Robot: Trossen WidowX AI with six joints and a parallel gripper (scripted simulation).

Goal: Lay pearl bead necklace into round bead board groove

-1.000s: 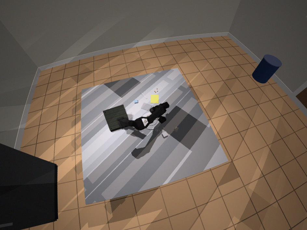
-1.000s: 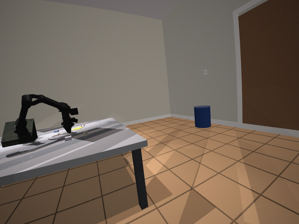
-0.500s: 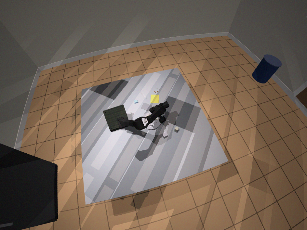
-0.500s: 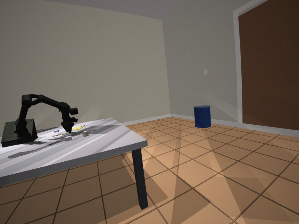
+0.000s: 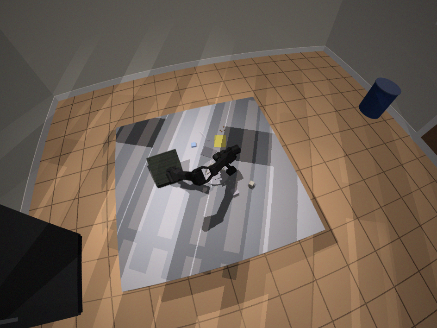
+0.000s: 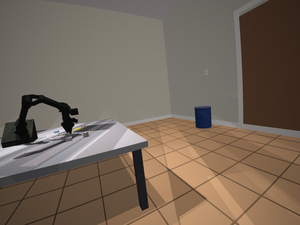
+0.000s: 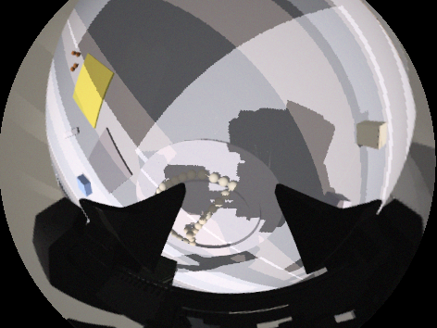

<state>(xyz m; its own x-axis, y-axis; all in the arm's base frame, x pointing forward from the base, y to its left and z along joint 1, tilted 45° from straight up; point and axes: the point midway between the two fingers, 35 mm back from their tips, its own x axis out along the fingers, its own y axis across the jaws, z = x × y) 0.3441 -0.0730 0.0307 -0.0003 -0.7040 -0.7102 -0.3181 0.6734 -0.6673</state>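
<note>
The round bead board is 60 mm behind my gripper tip, 10 mm to the left of it and 10 mm below it. From my gripper tip the other things lie so: grey card (50 mm behind, 190 mm to the left, 20 mm below); beige cube (130 mm ahead, 170 mm to the right); white block (180 mm to the right, 10 mm below).
</note>
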